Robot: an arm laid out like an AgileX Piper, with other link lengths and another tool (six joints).
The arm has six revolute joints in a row. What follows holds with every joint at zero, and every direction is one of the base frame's. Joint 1 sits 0.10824 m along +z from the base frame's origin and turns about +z. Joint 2 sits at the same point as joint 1 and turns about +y. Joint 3 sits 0.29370 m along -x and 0.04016 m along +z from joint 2 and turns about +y. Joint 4 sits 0.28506 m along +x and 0.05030 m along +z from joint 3 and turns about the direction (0.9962, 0, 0.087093). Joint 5 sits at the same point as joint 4 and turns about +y. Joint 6 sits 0.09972 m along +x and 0.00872 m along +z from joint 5 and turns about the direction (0.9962, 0, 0.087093). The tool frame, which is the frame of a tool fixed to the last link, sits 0.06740 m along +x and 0.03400 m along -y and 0.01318 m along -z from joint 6; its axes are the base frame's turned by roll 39.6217, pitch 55.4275 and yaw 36.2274 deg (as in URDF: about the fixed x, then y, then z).
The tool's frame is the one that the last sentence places.
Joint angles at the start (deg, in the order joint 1, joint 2, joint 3, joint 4, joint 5, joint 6):
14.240, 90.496, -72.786, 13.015, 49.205, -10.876
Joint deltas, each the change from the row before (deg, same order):
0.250, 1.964, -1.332, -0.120, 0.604, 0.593
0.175, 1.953, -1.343, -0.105, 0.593, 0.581
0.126, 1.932, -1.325, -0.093, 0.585, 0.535
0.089, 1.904, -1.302, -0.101, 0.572, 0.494
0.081, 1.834, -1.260, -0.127, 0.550, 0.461
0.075, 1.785, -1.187, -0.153, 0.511, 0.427
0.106, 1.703, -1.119, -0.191, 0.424, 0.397
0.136, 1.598, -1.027, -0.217, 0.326, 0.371
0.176, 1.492, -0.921, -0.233, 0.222, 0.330
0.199, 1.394, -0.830, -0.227, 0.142, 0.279
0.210, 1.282, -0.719, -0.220, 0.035, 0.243
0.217, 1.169, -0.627, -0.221, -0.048, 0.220
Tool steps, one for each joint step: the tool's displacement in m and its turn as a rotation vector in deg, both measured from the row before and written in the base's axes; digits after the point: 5 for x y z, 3 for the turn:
0.00528, 0.00328, -0.00630, -0.144, 1.327, -0.106
0.00531, 0.00281, -0.00640, -0.141, 1.293, -0.182
0.00521, 0.00246, -0.00659, -0.158, 1.271, -0.201
0.00508, 0.00213, -0.00674, -0.186, 1.238, -0.207
0.00482, 0.00192, -0.00667, -0.220, 1.173, -0.187
0.00451, 0.00171, -0.00689, -0.262, 1.141, -0.167
0.00427, 0.00175, -0.00678, -0.293, 1.024, -0.118
0.00395, 0.00181, -0.00661, -0.308, 0.902, -0.078
0.00360, 0.00195, -0.00646, -0.320, 0.786, -0.017
0.00327, 0.00204, -0.00629, -0.315, 0.689, 0.036
0.00296, 0.00204, -0.00608, -0.300, 0.576, 0.059
0.00268, 0.00201, -0.00574, -0.287, 0.468, 0.074

